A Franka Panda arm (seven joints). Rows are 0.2 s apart.
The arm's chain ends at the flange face. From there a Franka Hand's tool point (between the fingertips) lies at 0.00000 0.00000 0.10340 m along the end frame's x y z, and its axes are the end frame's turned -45 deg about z.
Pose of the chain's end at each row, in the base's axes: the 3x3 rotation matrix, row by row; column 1 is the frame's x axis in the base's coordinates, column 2 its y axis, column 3 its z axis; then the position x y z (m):
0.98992, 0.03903, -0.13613; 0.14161, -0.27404, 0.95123; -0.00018, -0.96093, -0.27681; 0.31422, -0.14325, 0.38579
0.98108, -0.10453, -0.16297; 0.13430, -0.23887, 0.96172; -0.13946, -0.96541, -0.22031; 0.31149, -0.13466, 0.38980
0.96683, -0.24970, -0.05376; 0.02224, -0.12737, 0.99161; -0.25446, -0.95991, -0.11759; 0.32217, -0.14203, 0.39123
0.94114, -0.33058, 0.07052; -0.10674, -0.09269, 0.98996; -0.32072, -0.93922, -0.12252; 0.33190, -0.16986, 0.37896
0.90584, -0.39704, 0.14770; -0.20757, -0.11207, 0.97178; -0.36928, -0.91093, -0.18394; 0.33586, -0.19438, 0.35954
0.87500, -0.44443, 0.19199; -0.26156, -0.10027, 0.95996; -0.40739, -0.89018, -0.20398; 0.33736, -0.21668, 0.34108
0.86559, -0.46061, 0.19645; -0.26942, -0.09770, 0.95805; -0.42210, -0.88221, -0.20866; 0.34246, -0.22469, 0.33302
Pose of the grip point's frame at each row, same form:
0.67238, 0.72758, -0.13613; 0.29391, -0.09364, 0.95123; 0.67935, -0.67961, -0.27681; 0.30014, -0.04489, 0.35717
0.76764, 0.61981, -0.16297; 0.26387, -0.07394, 0.96172; 0.58403, -0.78126, -0.22031; 0.29464, -0.03522, 0.36702
0.86022, 0.50709, -0.05376; 0.10579, -0.07434, 0.99161; 0.49883, -0.85869, -0.11759; 0.31661, -0.03950, 0.37907
0.89924, 0.43173, 0.07052; -0.00993, -0.14102, 0.98996; 0.43735, -0.89091, -0.12252; 0.33919, -0.06750, 0.36629
0.92128, 0.35978, 0.14770; -0.06753, -0.22602, 0.97178; 0.38300, -0.90525, -0.18394; 0.35113, -0.09390, 0.34052
0.93298, 0.30446, 0.19199; -0.11405, -0.25585, 0.95996; 0.34138, -0.91752, -0.20398; 0.35721, -0.11742, 0.31999
0.93777, 0.28636, 0.19645; -0.12142, -0.25959, 0.95805; 0.32535, -0.92229, -0.20866; 0.36277, -0.12563, 0.31144

